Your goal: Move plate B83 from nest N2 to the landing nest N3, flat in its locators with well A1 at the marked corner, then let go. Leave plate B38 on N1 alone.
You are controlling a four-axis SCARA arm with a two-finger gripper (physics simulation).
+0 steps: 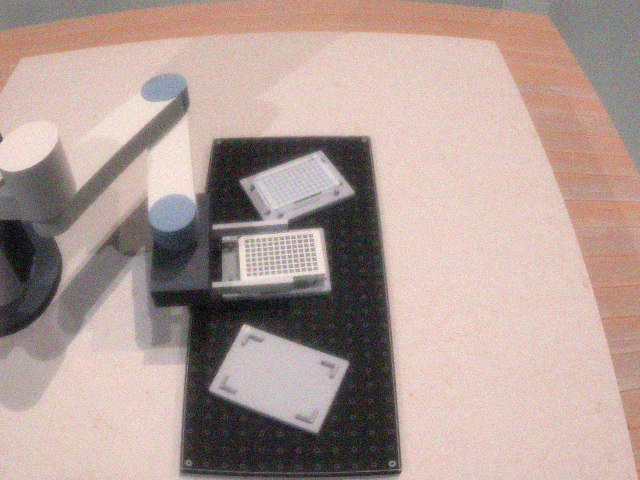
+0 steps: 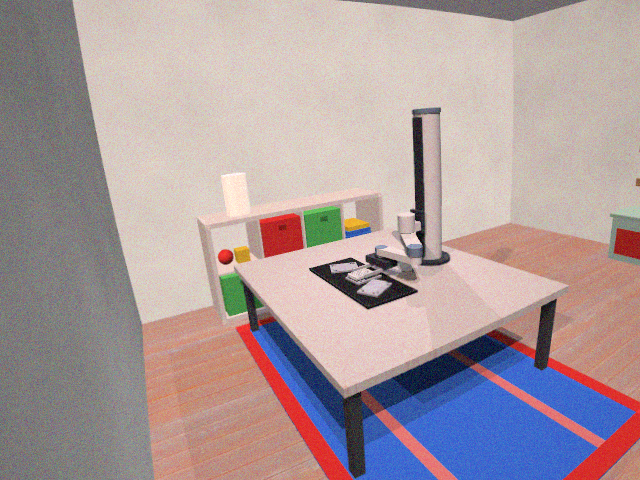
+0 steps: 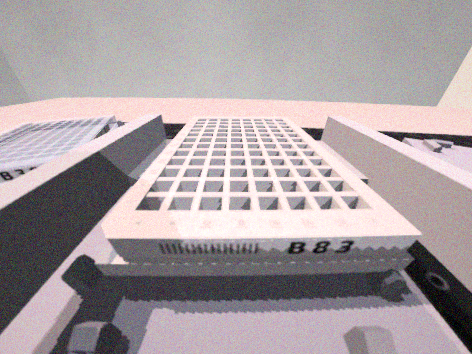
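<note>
Plate B83 [image 1: 281, 254] [image 2: 362, 273] [image 3: 240, 225], pale with a grid of wells, is gripped along its long sides over nest N2 [image 1: 230, 264] [image 3: 240, 332]. My gripper [image 1: 291, 255] [image 3: 244, 131] is shut on it. The plate looks level and very low over N2; whether it touches the nest is hidden. The landing nest N3 [image 1: 279, 379] [image 2: 343, 267] is a bare light plate with corner locators, turned at an angle. Plate B38 [image 1: 298, 179] [image 2: 374, 287] [image 3: 55, 140] sits on nest N1 [image 1: 343, 192]. The A1 marks are too small to read.
The black perforated board [image 1: 356, 320] [image 2: 369, 302] carries all three nests. N1 and its plate stand close beside one finger; N3 lies on the other side. The arm's column [image 2: 433, 186] stands behind the board on the table [image 1: 465, 258] [image 2: 320, 330].
</note>
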